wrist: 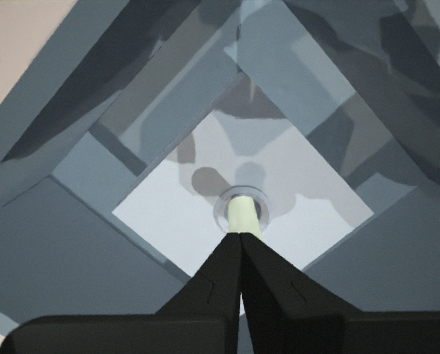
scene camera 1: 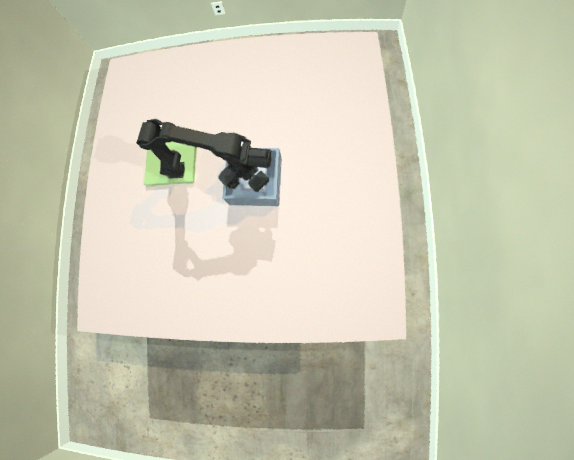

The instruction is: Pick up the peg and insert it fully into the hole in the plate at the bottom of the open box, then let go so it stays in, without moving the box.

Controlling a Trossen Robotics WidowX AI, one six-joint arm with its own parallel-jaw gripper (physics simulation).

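Seen in the pictures: gripper, between the fingertips: point(wrist: 238, 244) point(scene camera 1: 250, 174); arm's base, origin of its link: point(scene camera 1: 176, 170).
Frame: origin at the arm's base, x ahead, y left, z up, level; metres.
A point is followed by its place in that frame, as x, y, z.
Note:
The pale yellow-green peg point(wrist: 242, 215) @(0.314, -0.051, 0.046) stands in the round hole point(wrist: 258, 209) @(0.313, -0.039, 0.024) of the white plate point(wrist: 165, 215) @(0.344, -0.073, 0.033) at the bottom of the open box. The peg's upper end is partly hidden by the fingertips, and how deep it sits cannot be told. The blue-grey box point(scene camera 1: 276, 175) @(0.408, -0.058, 0.074) point(wrist: 75, 250) @(0.401, -0.092, 0.021) stands right of the arm's base. My gripper point(scene camera 1: 244, 182) @(0.315, -0.054, 0.071) point(wrist: 238, 244) @(0.315, -0.054, 0.071) is over the box, pointing down, with its black fingertips shut together and nothing between them. The tips are right over or against the peg's upper end. The peg cannot be made out in the scene view.
The box's walls surround the plate and the fingers. The arm's base stands on a green square point(scene camera 1: 187, 177) @(0.050, -0.031, -0.001) left of the box, on the pale pink table top point(scene camera 1: 325, 225) @(0.578, -0.214, -0.024). The arm reaches across from the base to the box. Grey floor shows beyond the table's edges.

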